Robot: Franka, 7 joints.
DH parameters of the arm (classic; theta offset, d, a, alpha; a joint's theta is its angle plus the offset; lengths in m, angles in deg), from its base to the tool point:
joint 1: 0 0.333 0 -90
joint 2: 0 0 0 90
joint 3: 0 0.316 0.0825 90
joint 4: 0 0 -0.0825 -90
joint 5: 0 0.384 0 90
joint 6: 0 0 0.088 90
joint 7: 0 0.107 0 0
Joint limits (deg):
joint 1: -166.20..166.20
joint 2: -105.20..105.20
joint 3: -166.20..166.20
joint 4: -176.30..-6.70
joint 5: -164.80..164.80
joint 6: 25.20..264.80
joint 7: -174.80..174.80
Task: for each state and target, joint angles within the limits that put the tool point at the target. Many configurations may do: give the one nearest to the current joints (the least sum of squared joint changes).
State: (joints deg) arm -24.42 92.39 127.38 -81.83 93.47 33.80 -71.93
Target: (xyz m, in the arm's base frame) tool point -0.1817 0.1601 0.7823
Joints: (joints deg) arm -5.71 39.95 145.00 -115.52 83.11 42.92 -71.93
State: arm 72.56 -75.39 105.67 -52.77 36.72 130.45 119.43
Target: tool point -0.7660 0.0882 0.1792
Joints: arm 35.19 -88.58 106.53 -67.67 36.51 130.08 119.43
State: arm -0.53 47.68 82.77 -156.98 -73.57 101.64 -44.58
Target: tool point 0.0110 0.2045 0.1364
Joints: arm -5.09 43.32 79.94 -168.97 -70.66 95.88 -44.58
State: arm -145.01 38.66 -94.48 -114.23 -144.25 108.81 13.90
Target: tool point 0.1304 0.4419 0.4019
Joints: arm -166.20 27.14 -115.67 -148.14 -139.61 112.67 13.90
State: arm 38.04 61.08 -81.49 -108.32 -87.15 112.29 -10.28
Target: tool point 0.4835 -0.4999 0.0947
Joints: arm 5.56 90.20 -62.63 -86.12 -90.38 123.79 -10.28
